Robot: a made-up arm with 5 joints.
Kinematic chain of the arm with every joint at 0, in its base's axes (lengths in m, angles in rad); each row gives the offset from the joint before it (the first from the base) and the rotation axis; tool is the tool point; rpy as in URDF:
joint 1: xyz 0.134 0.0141 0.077 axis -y
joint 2: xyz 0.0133 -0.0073 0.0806 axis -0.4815 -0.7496 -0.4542
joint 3: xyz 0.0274 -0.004 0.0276 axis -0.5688 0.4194 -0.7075
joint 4: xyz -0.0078 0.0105 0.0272 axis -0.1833 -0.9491 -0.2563
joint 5: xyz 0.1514 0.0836 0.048 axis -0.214 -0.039 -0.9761
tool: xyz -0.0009 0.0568 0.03 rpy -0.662 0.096 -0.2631
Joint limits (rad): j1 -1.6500..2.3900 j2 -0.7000..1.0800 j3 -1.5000..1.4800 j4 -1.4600..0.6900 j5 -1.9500..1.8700
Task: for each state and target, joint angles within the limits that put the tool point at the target. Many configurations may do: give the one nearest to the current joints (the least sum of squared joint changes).
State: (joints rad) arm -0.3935 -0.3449 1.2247 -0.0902 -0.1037
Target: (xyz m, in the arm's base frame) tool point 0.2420 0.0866 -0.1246
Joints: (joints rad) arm -0.9041 -0.5843 1.1497 -0.0127 0.0395
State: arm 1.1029 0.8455 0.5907 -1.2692 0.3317
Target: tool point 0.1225 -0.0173 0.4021
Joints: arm 0.7687 1.0800 0.6175 -0.4217 0.6197
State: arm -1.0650 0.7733 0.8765 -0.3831 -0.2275
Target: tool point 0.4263 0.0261 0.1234
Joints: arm -0.6202 0.8500 0.6716 -0.3746 -0.4231
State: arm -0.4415 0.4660 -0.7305 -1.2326 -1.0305
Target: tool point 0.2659 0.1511 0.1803
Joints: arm -0.3225 0.5061 -0.4670 -1.3972 -1.4407
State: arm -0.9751 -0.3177 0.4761 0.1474 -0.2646
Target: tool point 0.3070 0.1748 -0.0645
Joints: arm -1.0856 -0.7000 0.4333 -0.0129 -0.1373
